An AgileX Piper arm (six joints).
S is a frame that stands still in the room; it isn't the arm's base.
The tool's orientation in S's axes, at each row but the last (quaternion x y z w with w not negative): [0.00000 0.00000 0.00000 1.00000]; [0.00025 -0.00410 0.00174 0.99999]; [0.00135 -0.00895 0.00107 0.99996]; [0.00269 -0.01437 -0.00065 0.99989]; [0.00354 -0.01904 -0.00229 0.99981]
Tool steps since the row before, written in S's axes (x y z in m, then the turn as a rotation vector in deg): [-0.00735 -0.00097 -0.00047 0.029 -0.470 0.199]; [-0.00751 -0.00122 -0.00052 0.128 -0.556 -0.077]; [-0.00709 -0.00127 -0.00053 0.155 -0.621 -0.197]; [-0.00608 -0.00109 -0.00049 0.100 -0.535 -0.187]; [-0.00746 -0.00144 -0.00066 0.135 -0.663 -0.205]
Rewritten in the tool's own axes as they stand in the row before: [-0.00735 -0.00097 -0.00047 0.029 -0.470 0.199]; [-0.00752 -0.00119 -0.00046 0.125 -0.556 -0.078]; [-0.00710 -0.00126 -0.00040 0.150 -0.622 -0.198]; [-0.00609 -0.00110 -0.00031 0.095 -0.536 -0.187]; [-0.00747 -0.00148 -0.00037 0.130 -0.664 -0.205]
